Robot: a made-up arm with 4 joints.
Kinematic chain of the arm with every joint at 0, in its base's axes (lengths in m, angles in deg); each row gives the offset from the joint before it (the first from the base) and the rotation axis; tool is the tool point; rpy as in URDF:
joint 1: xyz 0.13 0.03 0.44 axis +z
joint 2: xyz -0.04 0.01 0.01 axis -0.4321 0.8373 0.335
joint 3: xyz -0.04 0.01 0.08 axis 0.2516 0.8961 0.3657
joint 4: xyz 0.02 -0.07 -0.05 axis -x
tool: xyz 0.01 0.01 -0.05 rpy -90 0 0
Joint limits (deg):
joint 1: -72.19..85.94
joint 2: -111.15..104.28
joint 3: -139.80..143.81
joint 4: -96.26..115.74
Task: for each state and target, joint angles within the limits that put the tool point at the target. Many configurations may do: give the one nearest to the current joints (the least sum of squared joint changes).
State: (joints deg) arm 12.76 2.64 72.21 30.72
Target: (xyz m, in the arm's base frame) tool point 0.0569 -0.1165 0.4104
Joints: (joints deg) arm 52.78 -14.60 91.80 36.57
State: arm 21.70 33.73 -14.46 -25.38
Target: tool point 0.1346 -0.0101 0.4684
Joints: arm 17.16 22.15 -33.20 -18.46
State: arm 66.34 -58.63 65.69 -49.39
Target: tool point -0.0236 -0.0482 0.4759
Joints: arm 30.12 -15.66 112.47 -45.79
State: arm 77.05 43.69 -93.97 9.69
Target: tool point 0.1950 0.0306 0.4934
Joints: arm 64.25 40.59 -55.96 8.82
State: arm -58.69 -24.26 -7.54 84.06
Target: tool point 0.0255 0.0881 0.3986
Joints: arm -72.19 -67.78 3.56 115.05
